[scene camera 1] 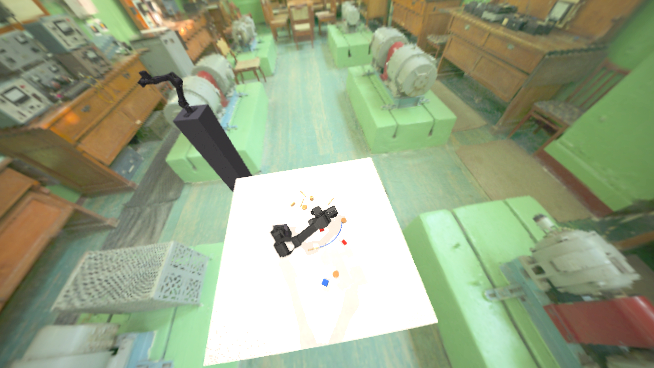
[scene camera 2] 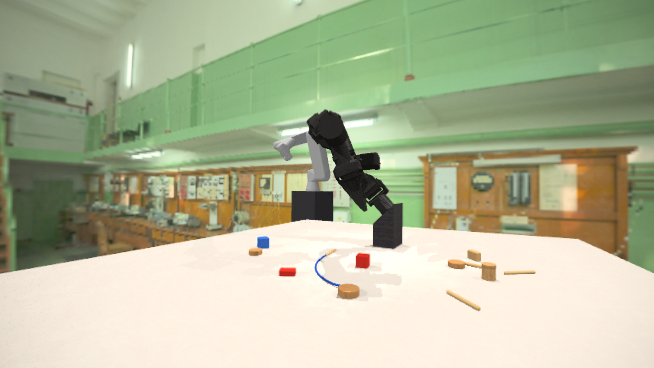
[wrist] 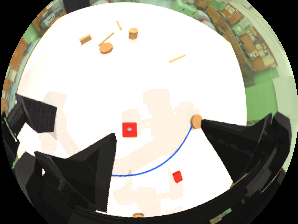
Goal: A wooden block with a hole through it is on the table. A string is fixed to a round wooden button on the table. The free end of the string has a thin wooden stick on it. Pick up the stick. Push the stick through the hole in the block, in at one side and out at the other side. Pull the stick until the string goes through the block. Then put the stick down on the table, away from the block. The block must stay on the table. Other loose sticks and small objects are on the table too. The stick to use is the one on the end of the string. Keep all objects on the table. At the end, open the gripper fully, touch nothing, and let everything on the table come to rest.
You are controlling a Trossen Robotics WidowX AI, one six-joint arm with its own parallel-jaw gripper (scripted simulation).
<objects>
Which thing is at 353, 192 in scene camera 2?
My gripper.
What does my gripper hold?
Nothing.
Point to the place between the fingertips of my gripper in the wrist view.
160, 131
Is my gripper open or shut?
Open.
</objects>
